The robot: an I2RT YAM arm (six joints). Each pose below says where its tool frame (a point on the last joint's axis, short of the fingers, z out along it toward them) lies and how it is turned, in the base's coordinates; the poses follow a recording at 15 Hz.
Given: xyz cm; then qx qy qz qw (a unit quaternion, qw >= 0).
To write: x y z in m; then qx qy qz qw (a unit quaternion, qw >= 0). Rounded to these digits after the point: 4 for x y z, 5 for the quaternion.
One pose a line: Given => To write
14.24 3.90 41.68 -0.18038 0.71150 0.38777 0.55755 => 0.1424 0.0390 0.4168 -0.18038 0.71150 0.38777 0.55755
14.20 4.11 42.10 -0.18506 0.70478 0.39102 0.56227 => 0.1420 0.0411 0.4210 -0.18506 0.70478 0.39102 0.56227
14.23 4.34 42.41 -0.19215 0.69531 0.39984 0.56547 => 0.1423 0.0434 0.4241 -0.19215 0.69531 0.39984 0.56547
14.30 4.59 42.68 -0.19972 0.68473 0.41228 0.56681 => 0.1430 0.0459 0.4268 -0.19972 0.68473 0.41228 0.56681
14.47 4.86 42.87 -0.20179 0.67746 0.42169 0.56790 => 0.1447 0.0486 0.4287 -0.20179 0.67746 0.42169 0.56790
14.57 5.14 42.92 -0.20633 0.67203 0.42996 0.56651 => 0.1457 0.0514 0.4292 -0.20633 0.67203 0.42996 0.56651
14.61 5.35 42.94 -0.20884 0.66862 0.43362 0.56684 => 0.1461 0.0535 0.4294 -0.20884 0.66862 0.43362 0.56684
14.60 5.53 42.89 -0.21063 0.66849 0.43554 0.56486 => 0.1460 0.0553 0.4289 -0.21063 0.66849 0.43554 0.56486
